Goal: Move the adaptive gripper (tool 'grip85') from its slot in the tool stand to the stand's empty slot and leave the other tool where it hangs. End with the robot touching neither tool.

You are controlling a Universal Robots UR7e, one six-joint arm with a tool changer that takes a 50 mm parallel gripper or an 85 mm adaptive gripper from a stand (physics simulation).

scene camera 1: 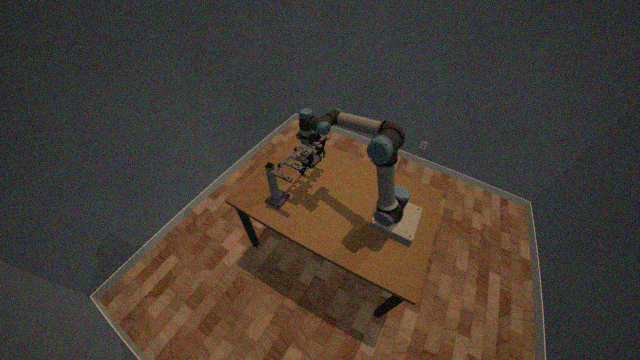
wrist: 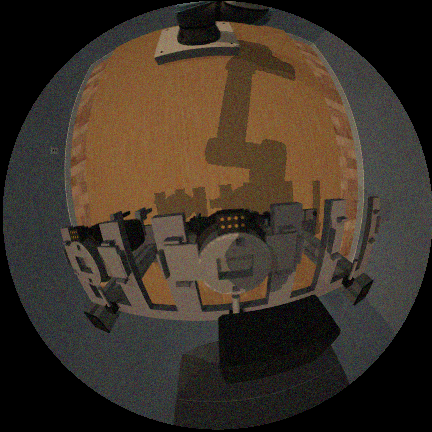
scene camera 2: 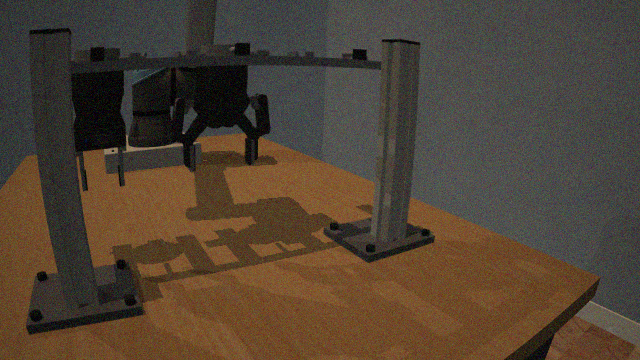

Labels:
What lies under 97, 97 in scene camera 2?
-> A 50 mm gripper.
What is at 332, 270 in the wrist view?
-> A tool stand.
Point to a 50 mm gripper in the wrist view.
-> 95, 263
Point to an adaptive gripper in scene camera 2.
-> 221, 99

